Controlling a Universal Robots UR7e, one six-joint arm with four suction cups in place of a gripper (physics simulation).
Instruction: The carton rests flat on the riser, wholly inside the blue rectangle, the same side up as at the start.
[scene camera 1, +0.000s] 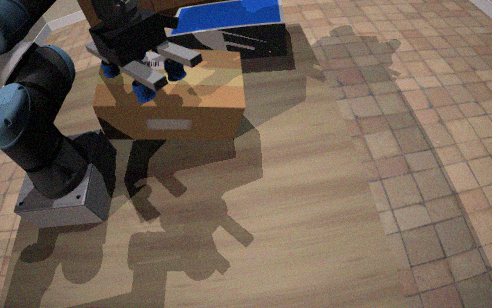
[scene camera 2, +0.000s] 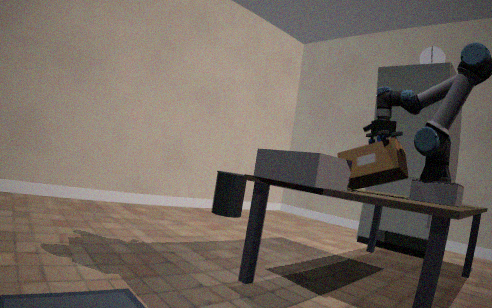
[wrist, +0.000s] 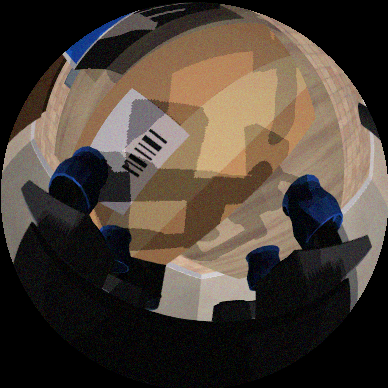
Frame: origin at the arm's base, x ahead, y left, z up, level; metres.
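Seen in the pictures: hand at its tool point: (wrist: 195, 222); arm's base at its link origin: (scene camera 1: 62, 171) (scene camera 2: 435, 182).
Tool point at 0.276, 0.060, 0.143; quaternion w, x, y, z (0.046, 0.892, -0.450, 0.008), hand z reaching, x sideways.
Observation:
Pixels of each thing's top centre, then the offset from my tool point to it, as dx, dy, dz. Level surfaces: height alone.
- wooden table at its surface level: dz -0.237
- blue rectangle at its top centre: (scene camera 1: 226, 13) +0.206, +0.401, -0.117
- black riser at its top centre: (scene camera 1: 226, 13) (scene camera 2: 303, 154) +0.206, +0.401, -0.117
The brown carton (scene camera 1: 214, 95) (scene camera 2: 373, 159) (wrist: 216, 108) hangs tilted above the wooden table (scene camera 1: 306, 214), with its shadow on the table below. Its white barcode label (scene camera 1: 153, 62) (wrist: 144, 141) faces up. My suction gripper (scene camera 1: 144, 74) (scene camera 2: 380, 135) (wrist: 191, 226) sits over the carton's label corner. The left pair of blue cups rests on the carton; the right pair hangs past its edge. The blue rectangle (scene camera 1: 229, 13) (wrist: 85, 41) lies on top of the black riser (scene camera 1: 263, 43) just behind the carton, and nothing lies on it.
A grey box (scene camera 2: 303, 168) (scene camera 1: 99, 195) stands on the table at the carton's left. A dark round bin (scene camera 2: 229, 193) hangs by the table's far end. The table edge runs along the tiled floor (scene camera 1: 367, 107) to the right.

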